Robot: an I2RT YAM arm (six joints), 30 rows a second.
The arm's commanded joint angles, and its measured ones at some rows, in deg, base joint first. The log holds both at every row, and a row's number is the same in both.
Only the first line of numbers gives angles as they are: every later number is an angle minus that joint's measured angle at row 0.
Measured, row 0: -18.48 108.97 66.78 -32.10 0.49 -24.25
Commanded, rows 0 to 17: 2.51 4.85 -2.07 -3.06 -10.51 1.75; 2.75 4.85 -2.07 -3.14 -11.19 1.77; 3.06 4.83 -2.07 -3.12 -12.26 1.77; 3.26 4.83 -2.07 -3.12 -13.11 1.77; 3.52 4.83 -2.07 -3.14 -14.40 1.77; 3.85 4.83 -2.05 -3.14 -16.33 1.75; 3.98 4.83 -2.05 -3.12 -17.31 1.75; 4.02 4.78 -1.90 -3.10 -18.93 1.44; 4.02 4.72 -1.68 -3.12 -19.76 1.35; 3.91 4.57 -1.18 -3.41 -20.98 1.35; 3.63 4.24 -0.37 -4.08 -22.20 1.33; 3.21 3.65 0.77 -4.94 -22.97 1.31; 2.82 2.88 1.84 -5.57 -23.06 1.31; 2.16 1.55 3.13 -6.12 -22.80 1.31; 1.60 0.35 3.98 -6.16 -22.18 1.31; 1.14 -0.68 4.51 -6.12 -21.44 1.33; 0.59 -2.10 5.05 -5.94 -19.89 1.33; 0.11 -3.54 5.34 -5.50 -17.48 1.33
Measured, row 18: 1.11 0.48 3.02 -5.88 -15.93 0.92
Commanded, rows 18 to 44: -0.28 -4.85 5.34 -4.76 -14.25 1.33; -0.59 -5.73 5.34 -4.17 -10.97 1.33; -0.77 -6.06 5.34 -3.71 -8.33 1.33; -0.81 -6.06 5.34 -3.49 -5.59 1.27; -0.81 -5.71 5.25 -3.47 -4.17 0.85; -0.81 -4.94 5.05 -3.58 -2.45 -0.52; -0.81 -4.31 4.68 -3.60 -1.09 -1.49; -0.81 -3.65 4.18 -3.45 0.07 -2.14; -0.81 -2.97 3.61 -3.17 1.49 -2.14; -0.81 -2.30 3.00 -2.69 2.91 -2.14; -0.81 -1.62 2.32 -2.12 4.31 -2.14; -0.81 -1.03 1.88 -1.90 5.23 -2.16; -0.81 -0.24 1.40 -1.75 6.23 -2.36; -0.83 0.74 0.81 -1.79 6.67 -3.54; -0.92 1.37 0.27 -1.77 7.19 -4.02; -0.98 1.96 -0.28 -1.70 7.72 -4.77; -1.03 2.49 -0.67 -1.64 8.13 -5.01; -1.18 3.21 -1.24 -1.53 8.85 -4.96; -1.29 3.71 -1.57 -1.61 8.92 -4.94; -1.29 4.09 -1.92 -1.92 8.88 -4.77; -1.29 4.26 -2.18 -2.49 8.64 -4.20; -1.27 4.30 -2.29 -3.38 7.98 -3.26; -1.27 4.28 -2.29 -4.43 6.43 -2.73; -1.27 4.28 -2.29 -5.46 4.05 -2.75; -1.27 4.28 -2.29 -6.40 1.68 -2.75; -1.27 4.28 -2.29 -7.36 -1.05 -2.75; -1.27 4.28 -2.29 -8.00 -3.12 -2.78
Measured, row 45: -0.77 0.59 1.01 -3.65 4.77 -3.43
